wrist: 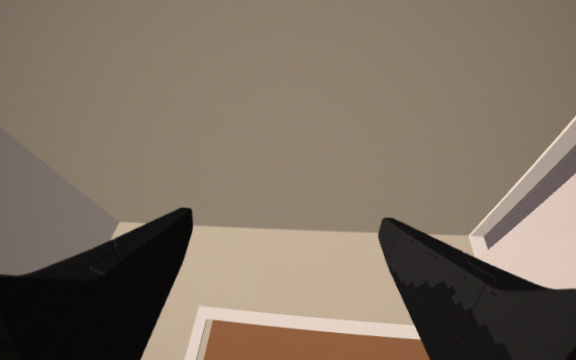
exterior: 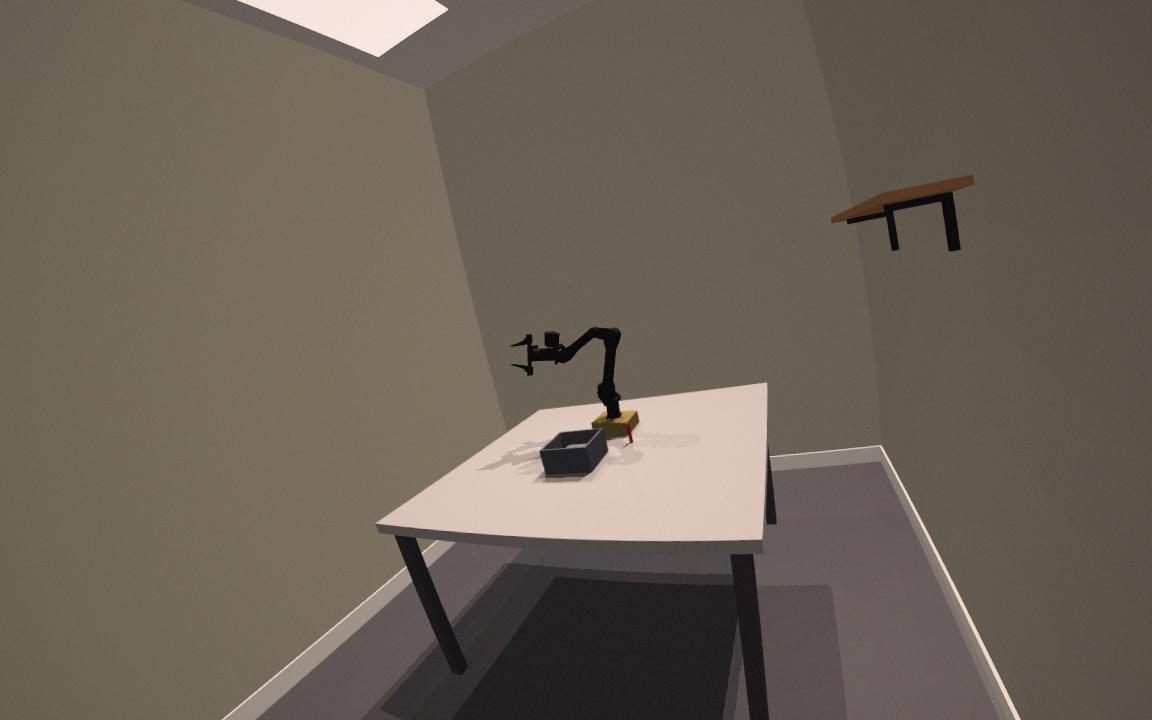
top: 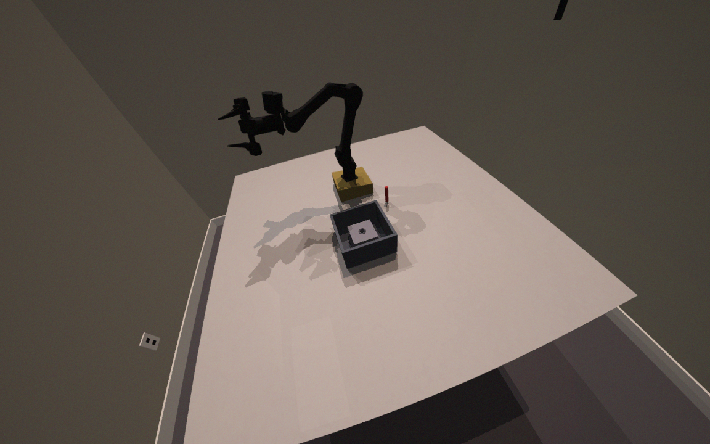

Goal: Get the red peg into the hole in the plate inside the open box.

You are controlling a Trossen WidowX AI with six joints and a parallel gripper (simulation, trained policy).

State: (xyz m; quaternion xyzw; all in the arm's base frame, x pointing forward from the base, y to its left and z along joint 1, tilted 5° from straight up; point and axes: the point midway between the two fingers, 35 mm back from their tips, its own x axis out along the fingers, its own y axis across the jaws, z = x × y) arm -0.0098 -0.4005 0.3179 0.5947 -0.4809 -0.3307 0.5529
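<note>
Now: gripper tip 19 cm short of the red peg, 49 cm to the right of it and 38 cm above it. Also, from my gripper tip: light grey plate (33 cm ahead, 29 cm to the left, 37 cm below); then dark grey box (33 cm ahead, 29 cm to the left, 39 cm below).
</note>
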